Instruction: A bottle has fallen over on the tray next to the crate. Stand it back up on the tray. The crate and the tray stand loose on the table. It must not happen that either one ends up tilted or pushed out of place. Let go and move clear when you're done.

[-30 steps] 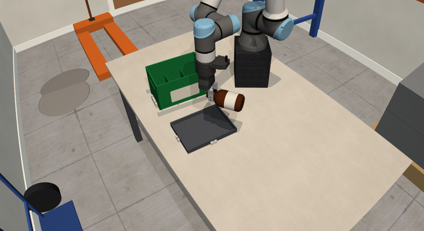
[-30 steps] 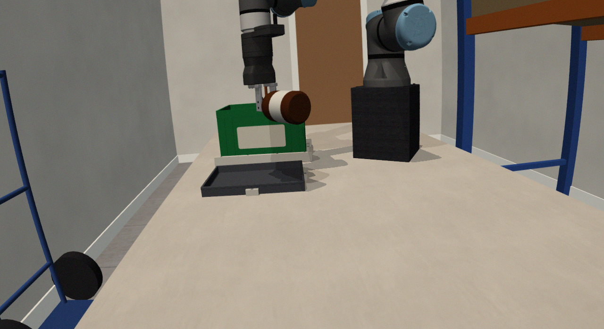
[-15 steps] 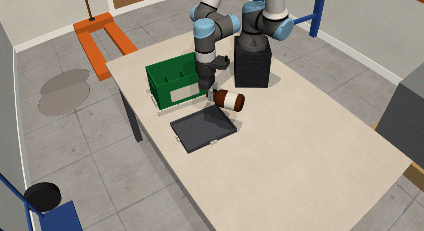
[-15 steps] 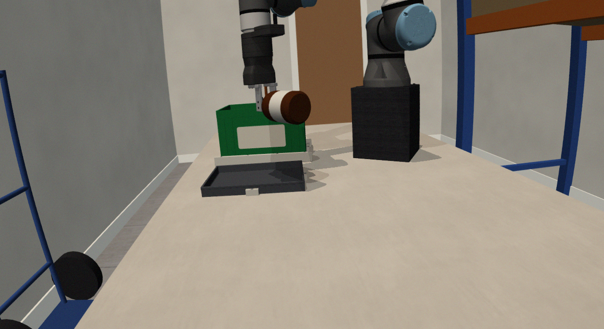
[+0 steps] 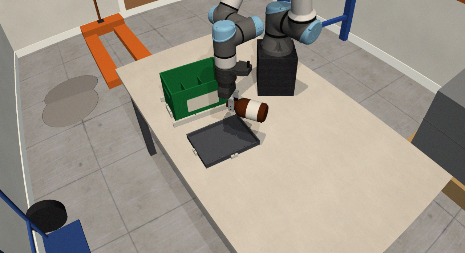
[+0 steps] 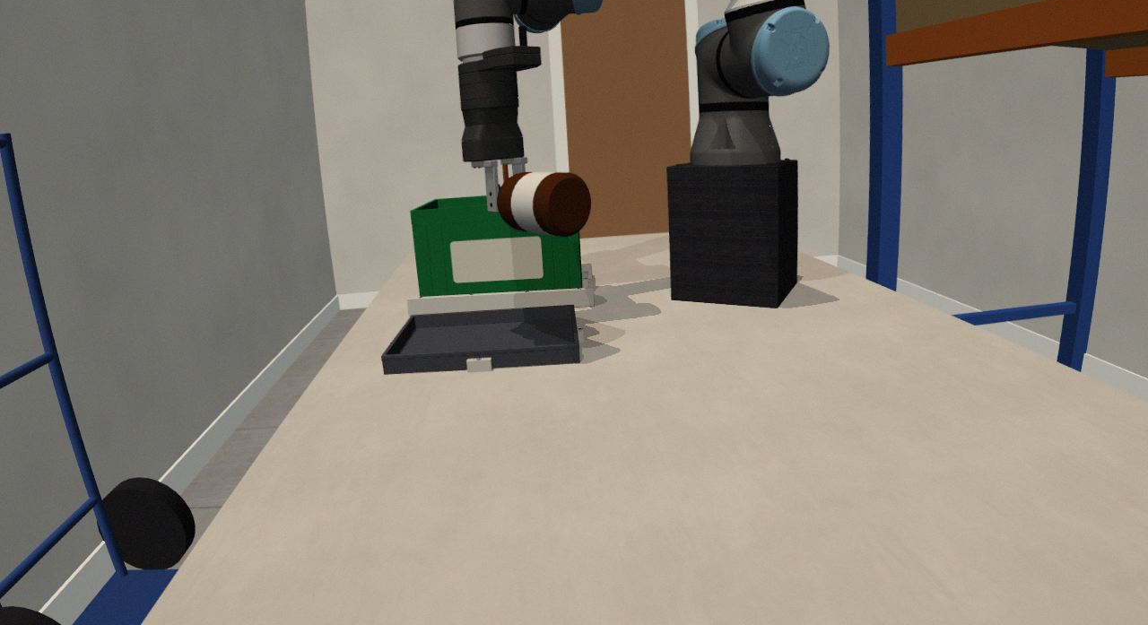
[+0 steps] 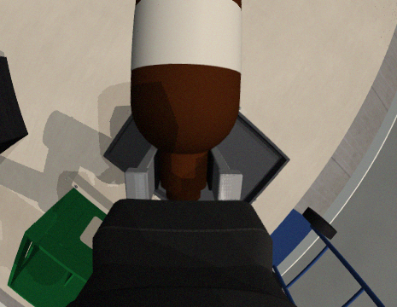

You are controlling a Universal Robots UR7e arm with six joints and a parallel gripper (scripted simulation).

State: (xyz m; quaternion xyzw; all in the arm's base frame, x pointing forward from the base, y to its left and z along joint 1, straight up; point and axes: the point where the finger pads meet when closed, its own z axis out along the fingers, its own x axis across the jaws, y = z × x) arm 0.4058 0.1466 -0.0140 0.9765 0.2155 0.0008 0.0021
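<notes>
Right now my hand is 2 cm past the brown bottle, 5 cm to the right of it and 1 cm above it. From my hand the other things lie so: green crate 3 cm behind, 30 cm to the right, 12 cm below; then tray 4 cm ahead, 3 cm to the right, 19 cm below.
</notes>
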